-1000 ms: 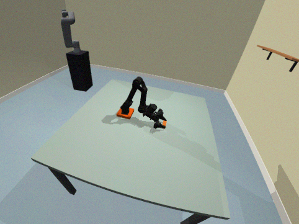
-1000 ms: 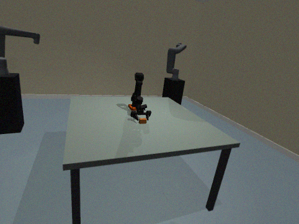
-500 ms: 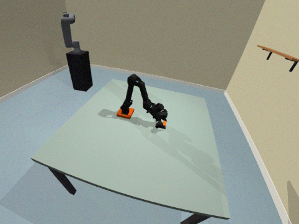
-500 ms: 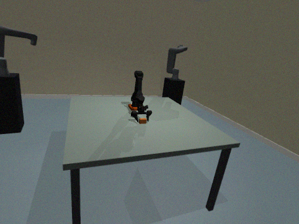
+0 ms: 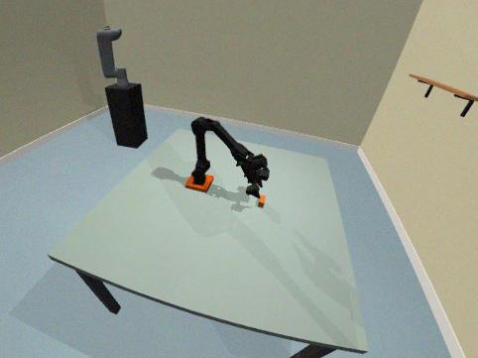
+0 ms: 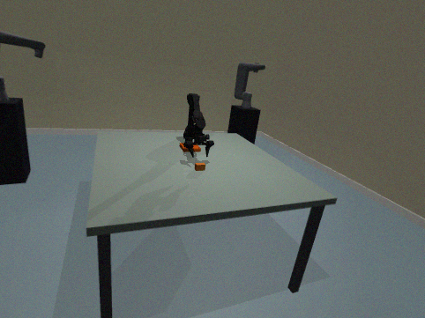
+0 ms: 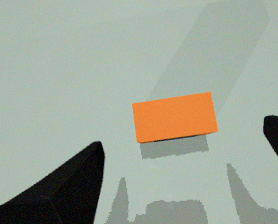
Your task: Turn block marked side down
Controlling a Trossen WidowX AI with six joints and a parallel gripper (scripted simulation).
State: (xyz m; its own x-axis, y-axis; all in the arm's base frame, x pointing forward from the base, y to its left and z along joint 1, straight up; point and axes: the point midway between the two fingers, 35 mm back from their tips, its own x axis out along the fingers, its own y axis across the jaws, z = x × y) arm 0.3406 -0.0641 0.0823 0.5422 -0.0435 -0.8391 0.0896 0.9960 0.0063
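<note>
Now: gripper tip 6 cm above the orange block and 1 cm short of it.
</note>
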